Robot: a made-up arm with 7 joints. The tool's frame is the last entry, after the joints. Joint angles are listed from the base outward. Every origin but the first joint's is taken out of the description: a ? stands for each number. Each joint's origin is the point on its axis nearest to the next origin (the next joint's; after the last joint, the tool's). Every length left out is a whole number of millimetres.
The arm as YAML. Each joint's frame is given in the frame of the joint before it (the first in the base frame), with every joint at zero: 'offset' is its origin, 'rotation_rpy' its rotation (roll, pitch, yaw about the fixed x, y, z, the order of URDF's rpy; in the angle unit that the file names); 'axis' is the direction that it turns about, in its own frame. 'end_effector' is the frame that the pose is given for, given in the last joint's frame.
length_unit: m
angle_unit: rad
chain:
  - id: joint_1
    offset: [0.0, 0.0, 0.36]
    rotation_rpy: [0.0, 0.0, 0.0]
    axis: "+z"
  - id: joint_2
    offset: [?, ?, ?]
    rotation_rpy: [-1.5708, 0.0, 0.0]
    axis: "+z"
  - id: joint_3
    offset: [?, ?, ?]
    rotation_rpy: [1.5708, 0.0, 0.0]
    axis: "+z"
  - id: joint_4
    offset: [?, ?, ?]
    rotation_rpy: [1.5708, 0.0, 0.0]
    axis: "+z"
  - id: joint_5
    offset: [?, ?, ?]
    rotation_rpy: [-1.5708, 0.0, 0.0]
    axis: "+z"
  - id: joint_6
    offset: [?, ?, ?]
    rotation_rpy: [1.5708, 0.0, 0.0]
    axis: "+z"
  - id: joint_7
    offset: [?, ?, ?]
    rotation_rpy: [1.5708, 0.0, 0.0]
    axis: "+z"
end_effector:
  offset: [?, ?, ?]
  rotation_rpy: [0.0, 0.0, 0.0]
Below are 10 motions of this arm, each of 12 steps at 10 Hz.
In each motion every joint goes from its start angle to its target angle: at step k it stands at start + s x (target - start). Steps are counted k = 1, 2, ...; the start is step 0. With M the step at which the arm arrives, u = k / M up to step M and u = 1 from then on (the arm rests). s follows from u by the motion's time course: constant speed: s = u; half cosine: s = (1 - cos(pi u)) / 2; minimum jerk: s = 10 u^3 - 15 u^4 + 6 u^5.
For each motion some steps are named. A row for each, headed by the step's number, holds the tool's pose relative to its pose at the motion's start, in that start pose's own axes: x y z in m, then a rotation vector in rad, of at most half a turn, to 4 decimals.
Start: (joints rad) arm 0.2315 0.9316 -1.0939 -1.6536 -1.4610 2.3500 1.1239
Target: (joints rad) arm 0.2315 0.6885 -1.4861 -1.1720 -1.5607 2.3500 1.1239
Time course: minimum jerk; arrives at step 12
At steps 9, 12:
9: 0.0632 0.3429 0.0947 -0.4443 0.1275 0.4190
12: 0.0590 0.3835 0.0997 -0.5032 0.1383 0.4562

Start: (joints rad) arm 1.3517 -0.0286 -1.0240 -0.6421 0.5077 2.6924 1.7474
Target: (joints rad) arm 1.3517 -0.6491 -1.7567 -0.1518 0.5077 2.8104 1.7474
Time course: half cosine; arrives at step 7
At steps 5, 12:
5: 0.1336 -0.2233 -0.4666 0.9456 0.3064 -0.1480
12: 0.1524 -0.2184 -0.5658 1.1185 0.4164 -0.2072

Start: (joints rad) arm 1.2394 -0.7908 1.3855 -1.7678 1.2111 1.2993 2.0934
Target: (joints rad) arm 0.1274 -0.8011 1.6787 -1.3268 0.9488 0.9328 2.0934
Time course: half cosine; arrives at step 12
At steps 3, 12:
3: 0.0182 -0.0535 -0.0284 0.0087 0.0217 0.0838
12: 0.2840 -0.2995 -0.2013 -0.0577 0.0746 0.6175

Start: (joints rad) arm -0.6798 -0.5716 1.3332 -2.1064 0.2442 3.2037 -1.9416
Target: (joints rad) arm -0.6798 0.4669 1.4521 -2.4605 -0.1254 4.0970 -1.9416
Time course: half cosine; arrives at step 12
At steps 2, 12:
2: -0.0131 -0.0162 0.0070 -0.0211 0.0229 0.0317
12: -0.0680 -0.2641 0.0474 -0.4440 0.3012 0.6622

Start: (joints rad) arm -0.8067 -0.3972 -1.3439 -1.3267 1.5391 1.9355 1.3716
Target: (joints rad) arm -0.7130 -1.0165 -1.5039 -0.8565 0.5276 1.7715 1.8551
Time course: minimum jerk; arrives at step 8
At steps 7, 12:
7: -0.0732 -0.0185 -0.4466 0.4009 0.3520 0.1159
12: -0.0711 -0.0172 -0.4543 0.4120 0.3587 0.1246

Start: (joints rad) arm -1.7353 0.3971 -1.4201 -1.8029 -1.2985 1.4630 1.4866
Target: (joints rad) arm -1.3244 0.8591 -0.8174 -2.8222 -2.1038 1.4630 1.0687
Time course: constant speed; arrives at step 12
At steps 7, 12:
7: -0.3760 0.0894 -0.1714 0.1028 1.1099 -0.6819
12: -0.5662 0.2051 -0.0727 -0.0718 2.0096 -1.0077

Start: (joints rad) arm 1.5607 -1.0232 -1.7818 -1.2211 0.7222 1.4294 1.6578
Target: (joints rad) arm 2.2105 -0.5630 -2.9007 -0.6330 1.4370 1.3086 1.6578
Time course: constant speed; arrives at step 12
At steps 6, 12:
6: -0.0553 -0.0177 0.0024 0.1740 0.0868 -0.0177
12: -0.2513 0.0567 0.0938 0.2348 0.2587 -0.3455

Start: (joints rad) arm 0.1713 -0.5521 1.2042 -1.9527 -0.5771 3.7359 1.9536
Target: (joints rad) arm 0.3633 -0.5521 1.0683 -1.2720 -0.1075 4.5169 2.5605
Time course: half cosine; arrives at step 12
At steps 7, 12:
7: 0.0276 -0.1335 -0.0974 0.9950 -0.2048 0.4223
12: 0.0333 -0.1745 -0.1580 1.5560 -0.5155 0.5489

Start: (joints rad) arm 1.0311 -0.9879 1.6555 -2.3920 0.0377 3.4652 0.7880
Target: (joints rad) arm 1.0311 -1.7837 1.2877 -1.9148 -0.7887 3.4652 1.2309
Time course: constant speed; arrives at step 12
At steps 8, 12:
8: -0.0383 -0.1301 -0.0127 -0.0192 0.3613 -0.6619
12: -0.0987 -0.1854 -0.0161 -0.0614 0.5135 -1.0446

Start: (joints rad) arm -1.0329 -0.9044 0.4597 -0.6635 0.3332 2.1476 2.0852
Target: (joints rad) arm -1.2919 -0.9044 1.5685 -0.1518 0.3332 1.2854 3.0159
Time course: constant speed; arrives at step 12
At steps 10, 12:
10: -0.2018 0.1904 -0.0289 -0.9564 -0.0300 0.3651
12: -0.2146 0.2153 -0.0467 -1.1304 0.0460 0.3994

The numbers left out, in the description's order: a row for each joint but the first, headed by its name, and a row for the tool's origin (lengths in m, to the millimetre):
joint_2: 0.0 0.0 0.0
joint_3: 0.0 -0.353 0.0
joint_4: 0.12 0.0 0.0
joint_5: -0.075 0.347 0.0
joint_6: 0.0 0.0 0.0
joint_7: 0.109 0.0 0.0
tool: 0.0 0.0 0.0

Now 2 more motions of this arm.
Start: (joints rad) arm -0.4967 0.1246 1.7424 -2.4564 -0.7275 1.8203 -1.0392
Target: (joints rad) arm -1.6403 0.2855 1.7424 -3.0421 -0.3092 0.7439 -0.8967
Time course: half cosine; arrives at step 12
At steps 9, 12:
9: -0.0546 -0.2505 0.3505 1.7293 0.4572 -0.0408
12: -0.0291 -0.3051 0.3524 1.9426 0.5932 -0.1970

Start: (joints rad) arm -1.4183 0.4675 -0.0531 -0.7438 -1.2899 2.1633 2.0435
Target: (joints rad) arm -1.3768 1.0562 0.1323 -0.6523 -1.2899 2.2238 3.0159
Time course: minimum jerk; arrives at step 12
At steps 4, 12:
4: -0.0877 0.0263 0.0110 -0.0302 -0.0829 0.1289
12: -0.3806 0.1956 0.0058 -0.3245 -0.2948 0.6276

